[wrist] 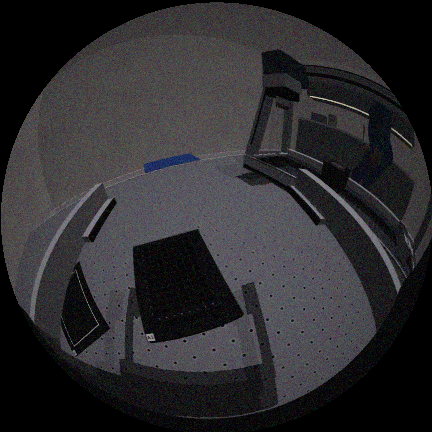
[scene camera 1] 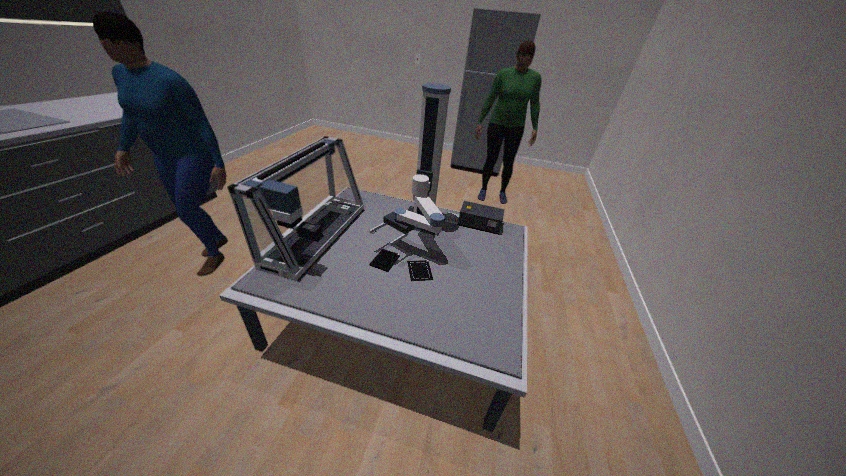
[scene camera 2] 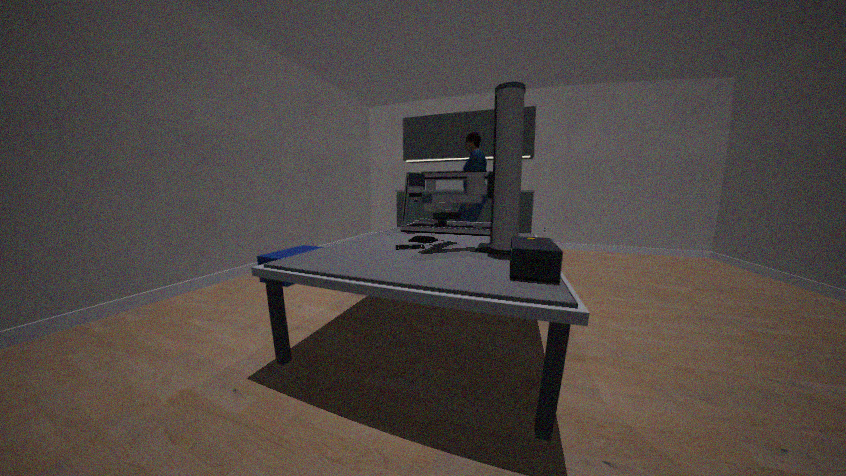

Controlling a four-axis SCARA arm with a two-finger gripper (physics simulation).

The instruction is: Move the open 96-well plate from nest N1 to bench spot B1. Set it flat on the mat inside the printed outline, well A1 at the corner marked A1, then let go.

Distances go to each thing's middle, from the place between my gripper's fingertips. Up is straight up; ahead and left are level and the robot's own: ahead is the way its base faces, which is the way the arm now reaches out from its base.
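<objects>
There's a black mat with white printed outline (wrist: 82, 323) that sits 26 cm to the left of my hand, 14 cm below it and 2 cm ahead of it. I can see the black well plate (wrist: 177, 286) too, and that one's 4 cm to the left of my hand, 2 cm ahead of it and 13 cm below it.
</objects>
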